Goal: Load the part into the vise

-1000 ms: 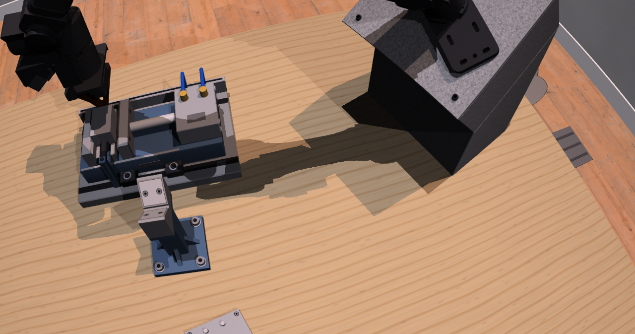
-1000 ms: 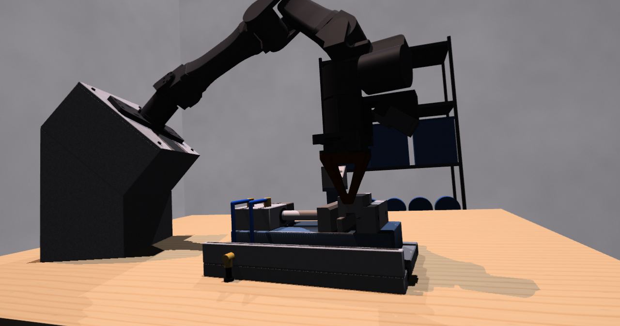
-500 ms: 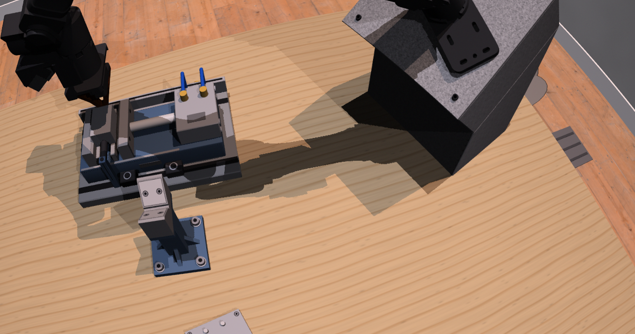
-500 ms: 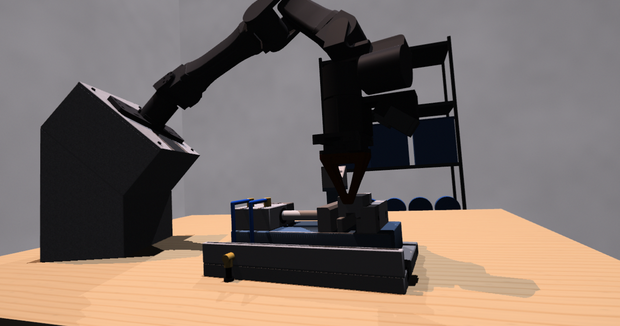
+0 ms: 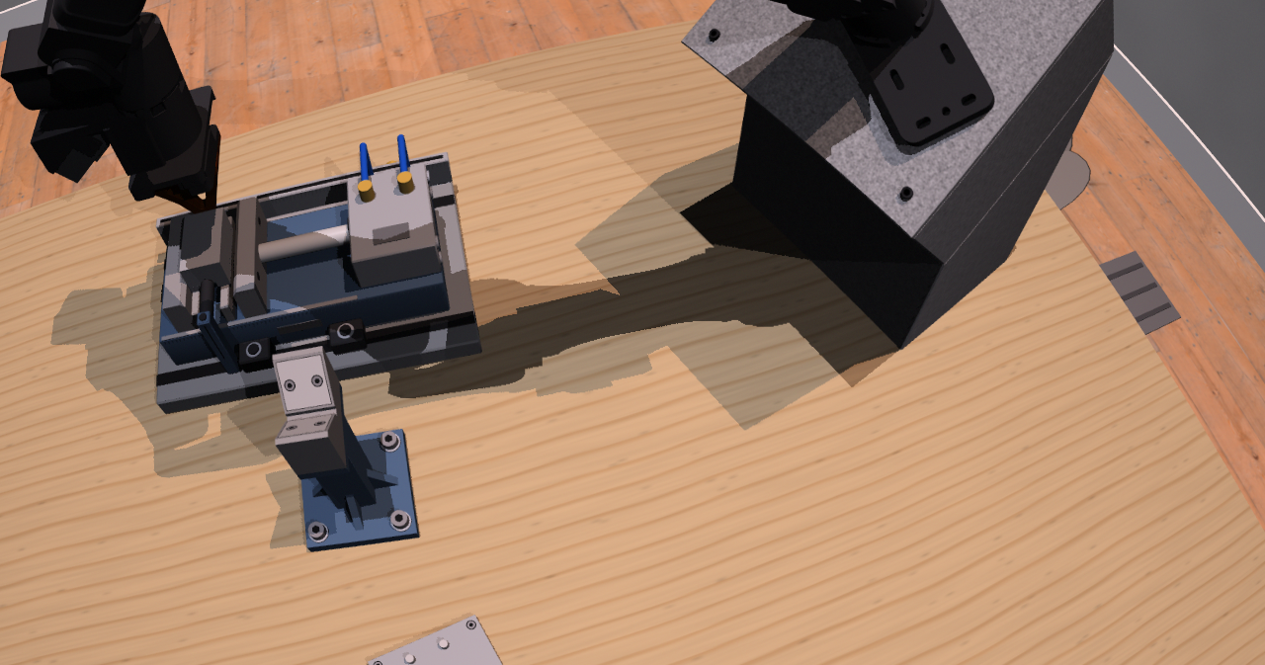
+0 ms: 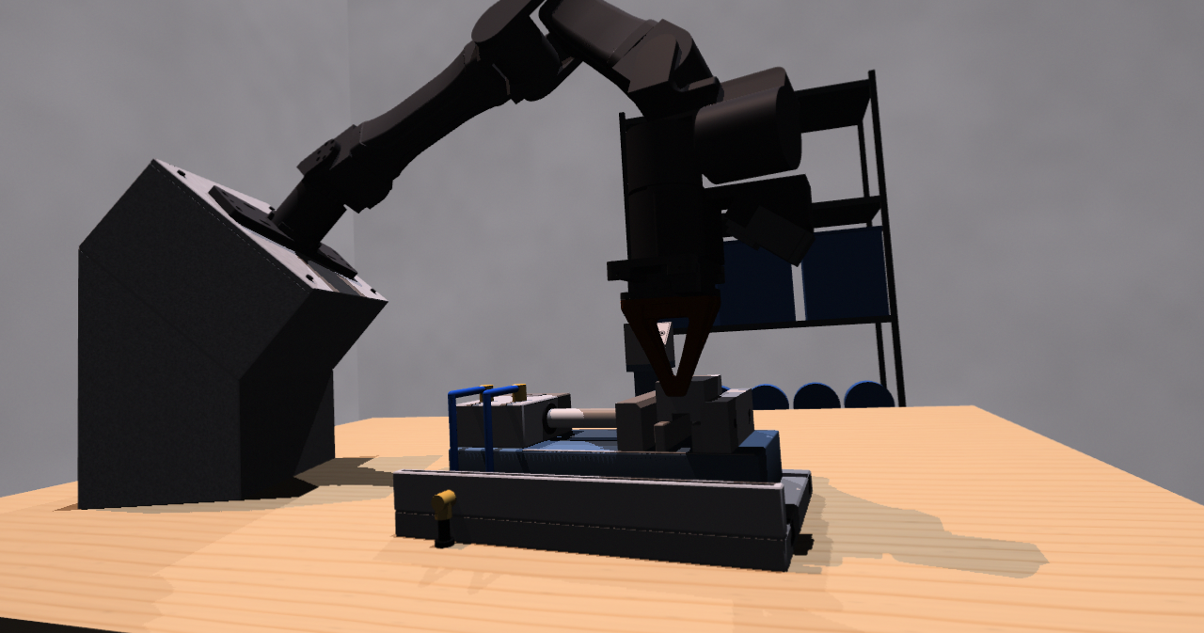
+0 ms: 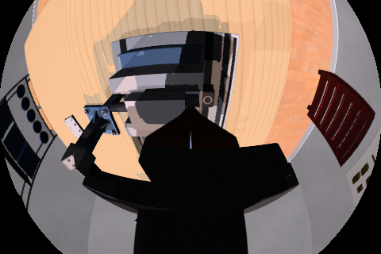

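Now: the grey part 4 cm to the left of my hand and 2 cm below it. Round my hand: moving jaw (4 cm behind, 3 cm to the left, 3 cm below); work stop rod (1 cm behind, 8 cm to the left, 2 cm below); fixed jaw (3 cm ahead, 4 cm to the left, 3 cm below).
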